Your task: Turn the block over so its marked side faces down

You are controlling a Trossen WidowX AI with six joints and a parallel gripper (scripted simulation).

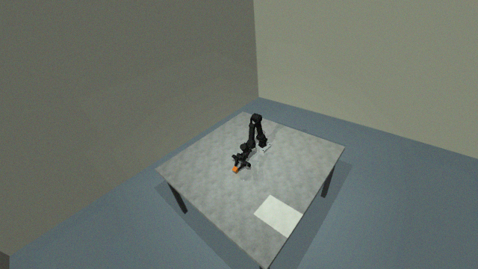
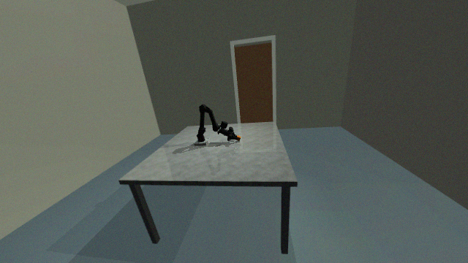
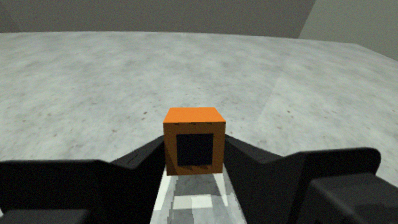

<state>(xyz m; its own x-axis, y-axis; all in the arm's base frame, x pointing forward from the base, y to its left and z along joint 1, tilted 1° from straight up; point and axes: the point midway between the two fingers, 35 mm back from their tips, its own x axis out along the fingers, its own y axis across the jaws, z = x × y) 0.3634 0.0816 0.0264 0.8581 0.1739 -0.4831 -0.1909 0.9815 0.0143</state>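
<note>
The orange block lies 10 mm behind my gripper tip.
</note>
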